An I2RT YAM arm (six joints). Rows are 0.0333 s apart.
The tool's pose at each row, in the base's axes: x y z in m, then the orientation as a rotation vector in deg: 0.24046 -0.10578 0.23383 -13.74 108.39 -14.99; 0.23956 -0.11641 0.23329 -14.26 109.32 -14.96; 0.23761 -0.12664 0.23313 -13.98 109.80 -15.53; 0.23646 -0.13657 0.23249 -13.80 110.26 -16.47; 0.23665 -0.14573 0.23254 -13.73 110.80 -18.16; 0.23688 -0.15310 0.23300 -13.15 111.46 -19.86; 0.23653 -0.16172 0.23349 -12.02 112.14 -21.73; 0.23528 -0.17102 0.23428 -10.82 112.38 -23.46; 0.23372 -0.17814 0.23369 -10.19 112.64 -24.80
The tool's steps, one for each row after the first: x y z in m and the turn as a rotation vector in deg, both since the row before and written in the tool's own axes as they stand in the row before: 0.00389 -0.00995 -0.00001 -0.42 0.89 -0.33; 0.00384 -0.00961 -0.00116 0.45 0.57 -0.07; 0.00392 -0.00921 -0.00015 0.65 0.61 -0.32; 0.00265 -0.00872 0.00094 1.09 0.81 -0.76; 0.00182 -0.00711 0.00084 1.31 0.97 -0.41; 0.00245 -0.00826 0.00066 1.67 1.07 -0.11; 0.00277 -0.00900 0.00012 1.68 0.64 0.02; 0.00339 -0.00648 0.00021 1.15 0.55 -0.20
